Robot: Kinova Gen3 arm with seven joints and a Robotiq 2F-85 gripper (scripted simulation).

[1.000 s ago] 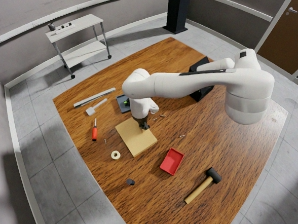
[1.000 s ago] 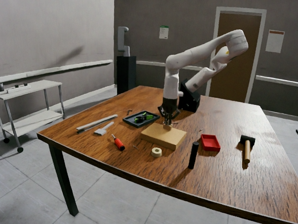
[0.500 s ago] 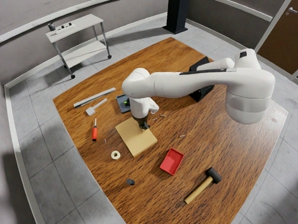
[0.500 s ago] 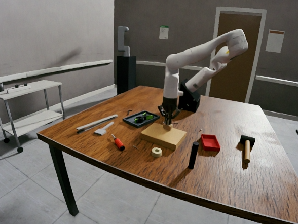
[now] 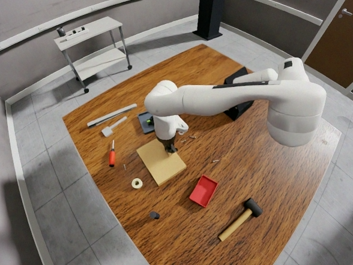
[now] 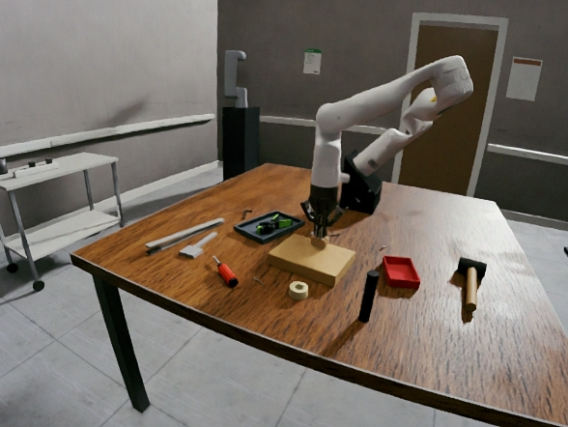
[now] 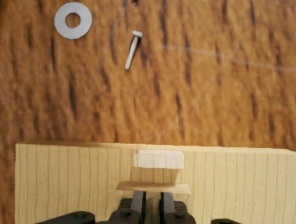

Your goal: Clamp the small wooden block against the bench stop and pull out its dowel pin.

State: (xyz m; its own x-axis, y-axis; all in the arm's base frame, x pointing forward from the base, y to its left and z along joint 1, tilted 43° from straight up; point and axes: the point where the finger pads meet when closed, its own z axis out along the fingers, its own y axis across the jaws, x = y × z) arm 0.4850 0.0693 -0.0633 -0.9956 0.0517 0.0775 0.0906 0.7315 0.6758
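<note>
My hand is 20 mm above the pale dowel pin. Also, from my hand: wooden block: 30 mm below; bench board: 50 mm below, 40 mm ahead; grey tray: 210 mm to the right, 90 mm behind, 70 mm below.
</note>
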